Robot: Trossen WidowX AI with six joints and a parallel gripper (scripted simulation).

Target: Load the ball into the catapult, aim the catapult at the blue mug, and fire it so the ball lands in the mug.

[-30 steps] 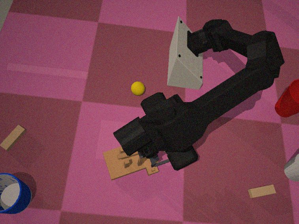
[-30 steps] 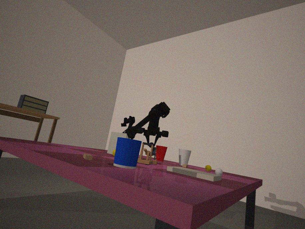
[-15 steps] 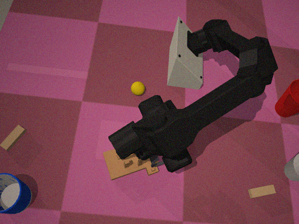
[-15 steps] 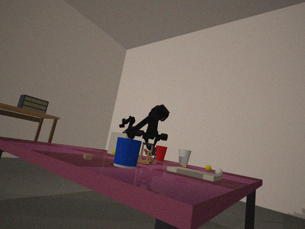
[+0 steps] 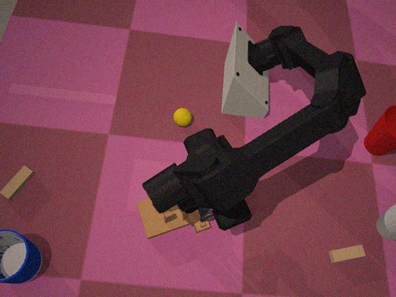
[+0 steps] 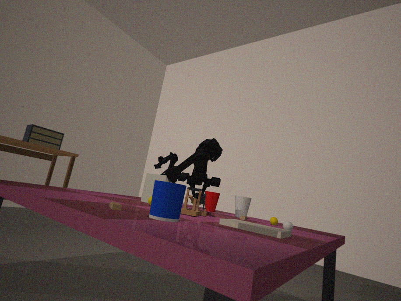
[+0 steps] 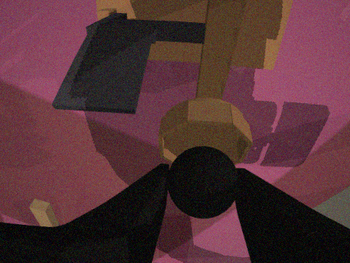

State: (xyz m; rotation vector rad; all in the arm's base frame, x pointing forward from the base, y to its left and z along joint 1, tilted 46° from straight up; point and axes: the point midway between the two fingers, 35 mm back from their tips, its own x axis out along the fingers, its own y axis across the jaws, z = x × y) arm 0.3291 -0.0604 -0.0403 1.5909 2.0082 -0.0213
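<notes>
My gripper tip is now 10 mm below the black ball. From my gripper tip the other things lie so: white slab 330 mm ahead, 120 mm to the right, 60 mm below; wooden catapult 60 mm to the right, 30 mm ahead, 20 mm below; yellow ball 180 mm behind, 100 mm to the right, 50 mm below.
</notes>
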